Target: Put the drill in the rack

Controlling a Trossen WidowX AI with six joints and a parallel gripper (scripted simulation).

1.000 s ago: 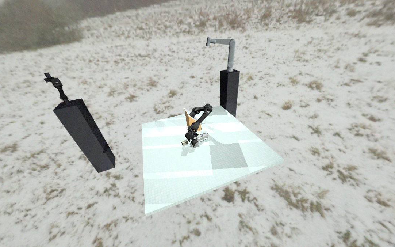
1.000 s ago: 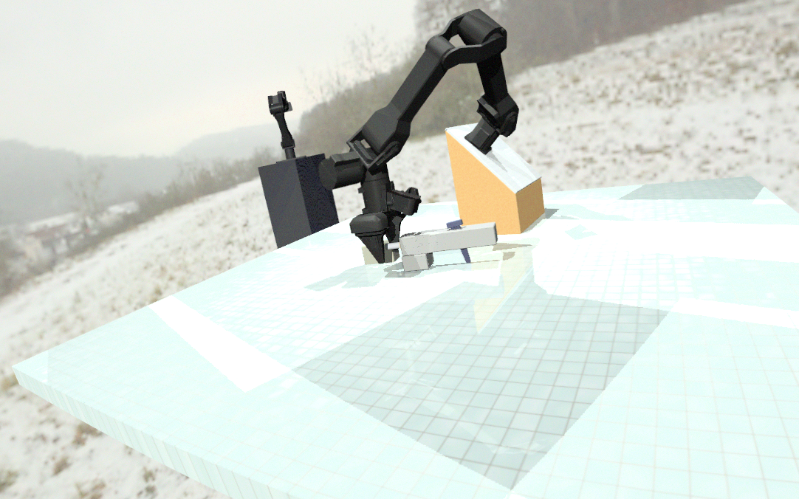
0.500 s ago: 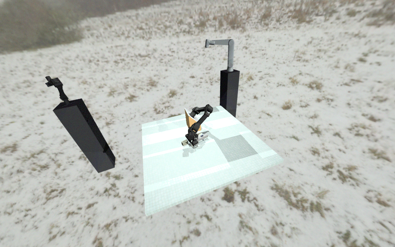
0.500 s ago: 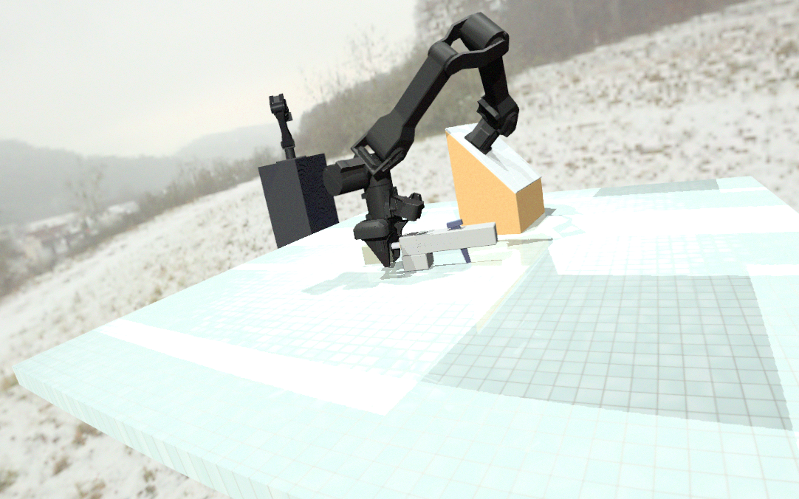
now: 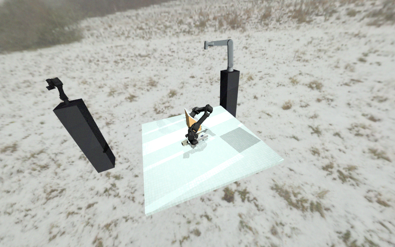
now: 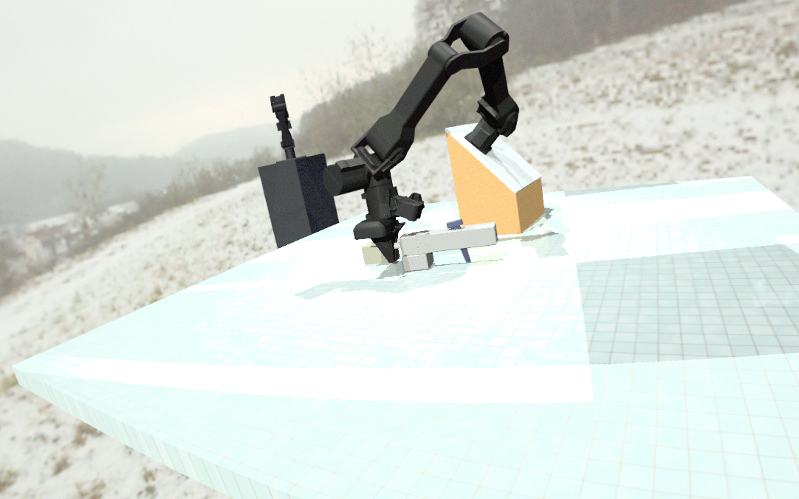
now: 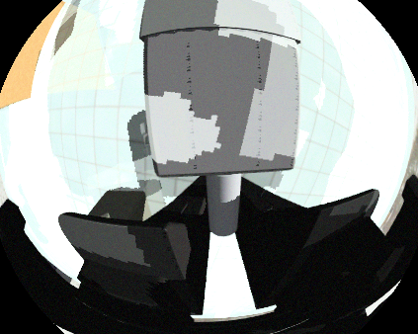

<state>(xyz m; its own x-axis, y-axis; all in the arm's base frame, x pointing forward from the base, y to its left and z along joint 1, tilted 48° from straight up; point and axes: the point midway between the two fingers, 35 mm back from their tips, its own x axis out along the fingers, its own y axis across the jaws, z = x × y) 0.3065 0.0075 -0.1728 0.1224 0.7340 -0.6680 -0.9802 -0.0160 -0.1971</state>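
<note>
The drill is 1 cm behind my gripper tip, 5 cm to the left of it and 3 cm above it. The rest, counted from my gripper tip: beige rack 7 cm behind, 6 cm to the right; grey housing block 2 cm behind, 11 cm to the left, 3 cm above; blue key 2 cm behind, 14 cm to the left, 3 cm above.
</note>
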